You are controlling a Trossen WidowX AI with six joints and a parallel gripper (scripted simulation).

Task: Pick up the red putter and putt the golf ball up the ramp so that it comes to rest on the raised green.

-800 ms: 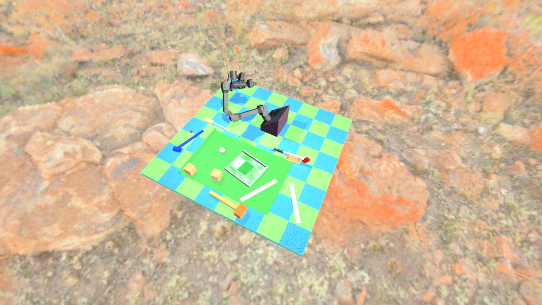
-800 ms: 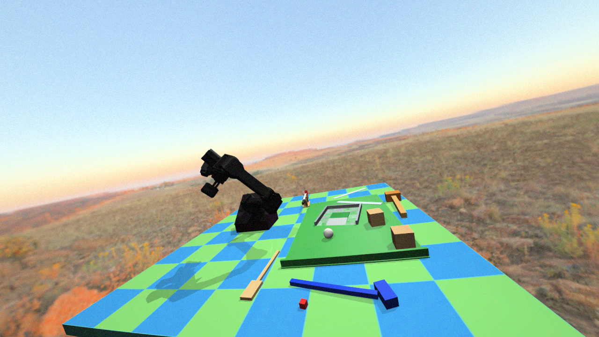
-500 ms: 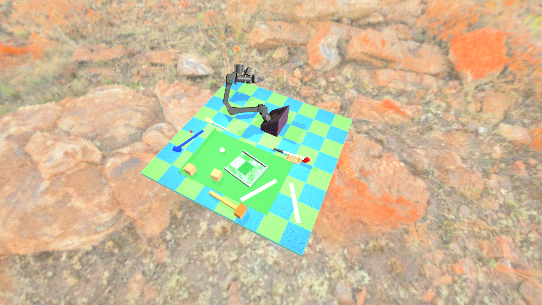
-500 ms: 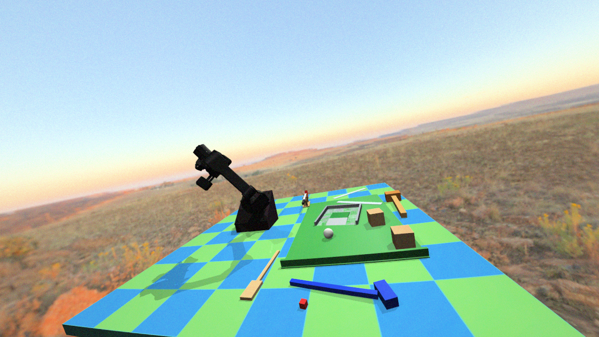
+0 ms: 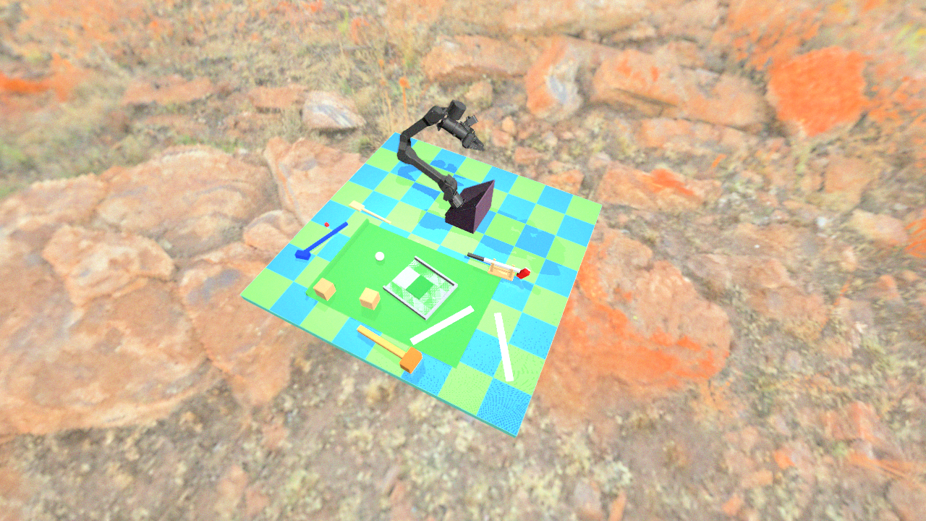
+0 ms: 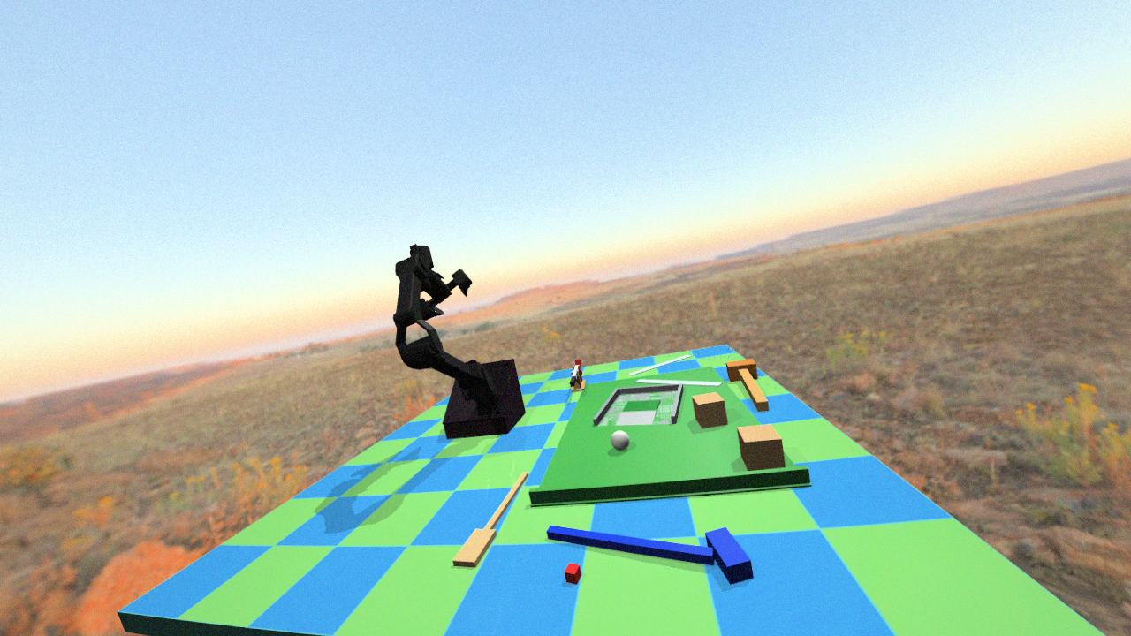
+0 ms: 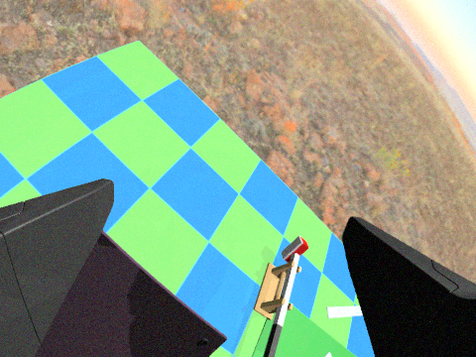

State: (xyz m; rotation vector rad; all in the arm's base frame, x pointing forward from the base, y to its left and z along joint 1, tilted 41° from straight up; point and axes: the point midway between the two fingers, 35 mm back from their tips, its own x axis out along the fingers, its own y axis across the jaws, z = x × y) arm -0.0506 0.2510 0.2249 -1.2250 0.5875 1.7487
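Right now the red putter is 310 mm ahead of my gripper tip, 220 mm to the left of it and 350 mm below it. Also, from my gripper tip: small wooden stand: 310 mm ahead, 240 mm to the left, 370 mm below; then white golf ball: 470 mm ahead, 310 mm to the right, 390 mm below; then tan stick: 230 mm ahead, 520 mm to the right, 410 mm below.
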